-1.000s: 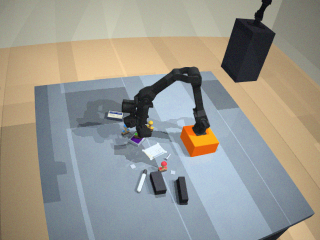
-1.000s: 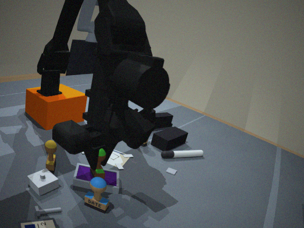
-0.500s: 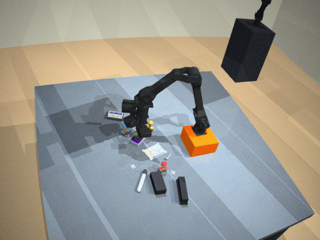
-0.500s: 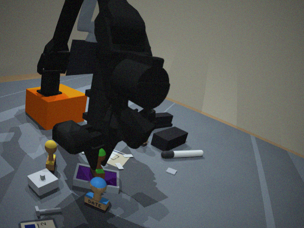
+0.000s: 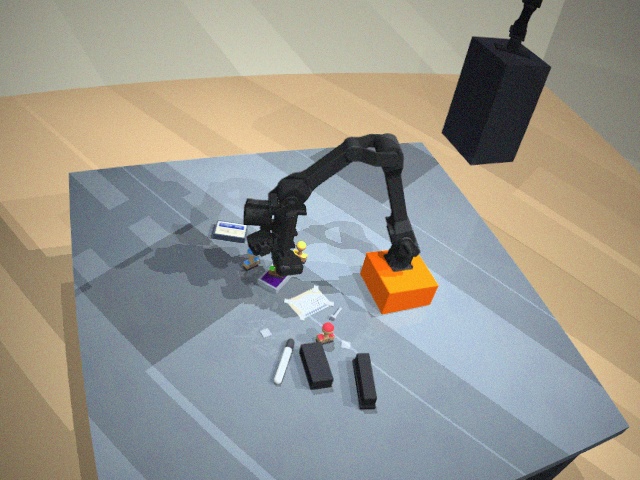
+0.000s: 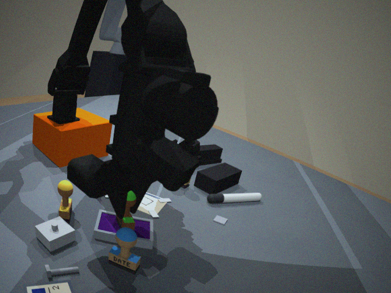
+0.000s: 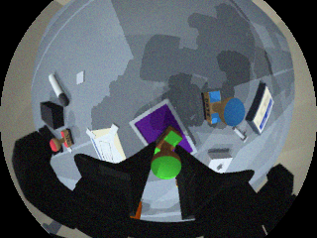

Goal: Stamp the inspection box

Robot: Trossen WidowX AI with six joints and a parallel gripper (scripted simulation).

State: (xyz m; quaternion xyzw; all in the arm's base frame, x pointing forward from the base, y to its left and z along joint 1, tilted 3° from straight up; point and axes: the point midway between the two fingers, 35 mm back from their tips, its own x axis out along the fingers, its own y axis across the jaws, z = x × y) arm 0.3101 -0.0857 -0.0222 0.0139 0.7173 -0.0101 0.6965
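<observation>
My gripper tip is right at the green stamp. Also, from my gripper tip: blue date stamp 5 cm ahead, 6 cm to the right, 2 cm below; then yellow-knobbed stamp 9 cm behind, 6 cm to the right, 2 cm below; then purple ink pad 3 cm below.
</observation>
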